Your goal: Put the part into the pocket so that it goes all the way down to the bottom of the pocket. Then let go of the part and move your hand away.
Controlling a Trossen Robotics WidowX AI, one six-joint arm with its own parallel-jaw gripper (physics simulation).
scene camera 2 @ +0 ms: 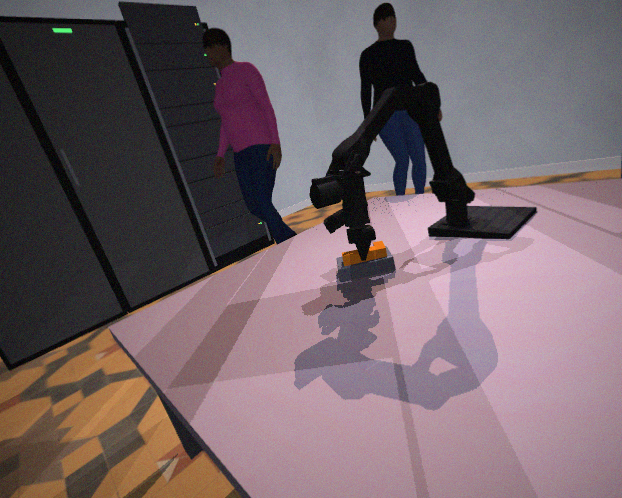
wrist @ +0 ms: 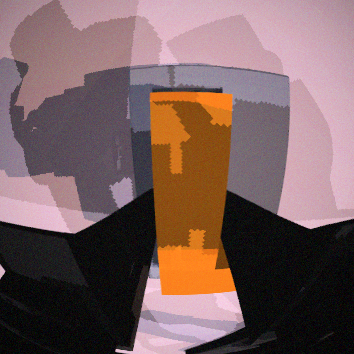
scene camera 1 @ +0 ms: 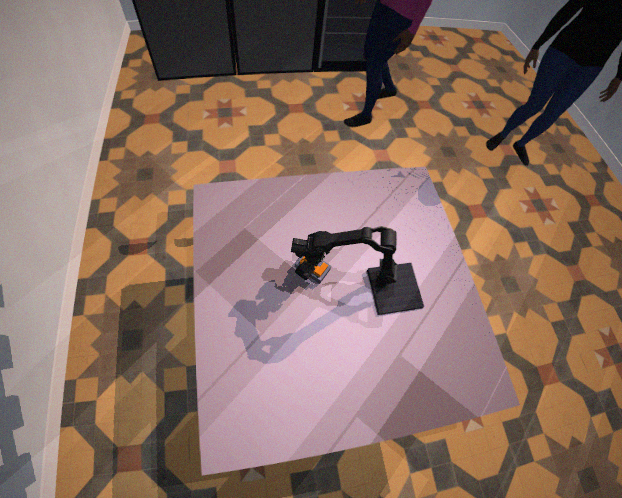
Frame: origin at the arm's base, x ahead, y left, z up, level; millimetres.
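Seen in the pictures: gripper, fingertip midpoint: [scene camera 2: 363, 258] [wrist: 186, 195] [scene camera 1: 310, 266]; arm's base, origin of the base link: [scene camera 2: 457, 221] [scene camera 1: 385, 277].
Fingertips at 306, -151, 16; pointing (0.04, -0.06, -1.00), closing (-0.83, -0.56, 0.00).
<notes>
Offsets run from my fingertips to a thing's top centre, as dx, dy, dz. Level surfaces: height alone.
The orange part {-15, -5, +22} [scene camera 1: 321, 270] [scene camera 2: 379, 250] [wrist: 191, 200] is a long bar between the fingertips. My gripper [scene camera 1: 311, 269] [scene camera 2: 364, 256] [wrist: 186, 195] is shut on it near its middle. The part is over the grey block {-14, -8, -3} [scene camera 2: 366, 271] [wrist: 260, 155], and much of its height shows above the block's top in the second scene view. In the wrist view a thin dark strip of the pocket [wrist: 187, 90] shows just past the part's far end. The part hides the rest of the pocket, and I cannot tell whether its underside is inside or resting on top.
The block stands on the pink table top {dz -40} [scene camera 1: 290, 404] [scene camera 2: 290, 446]. The arm's black base plate [scene camera 1: 397, 298] [scene camera 2: 498, 220] is on the same table, to the right of the block. Two people and dark cabinets [scene camera 1: 186, 38] [scene camera 2: 77, 129] stand beyond the table.
</notes>
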